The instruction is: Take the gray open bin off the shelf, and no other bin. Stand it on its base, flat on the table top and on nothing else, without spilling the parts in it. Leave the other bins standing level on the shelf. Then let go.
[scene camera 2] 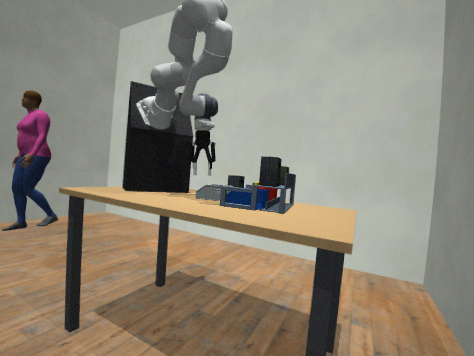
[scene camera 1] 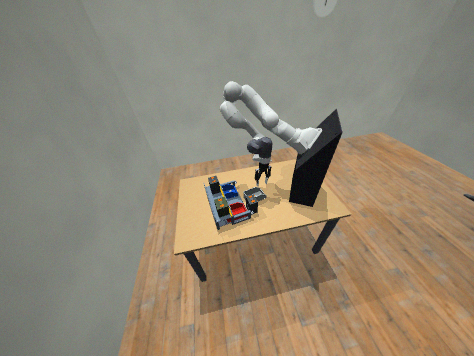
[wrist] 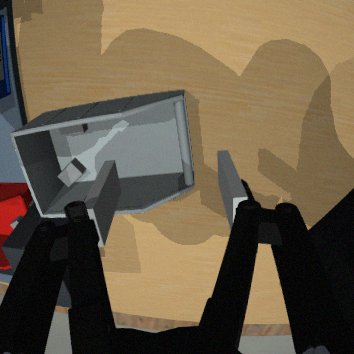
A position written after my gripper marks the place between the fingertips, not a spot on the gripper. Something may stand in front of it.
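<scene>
Through the wrist camera I see a gray open bin (wrist: 148, 136), and my own gripper (wrist: 166, 171) is there in the same view.
</scene>
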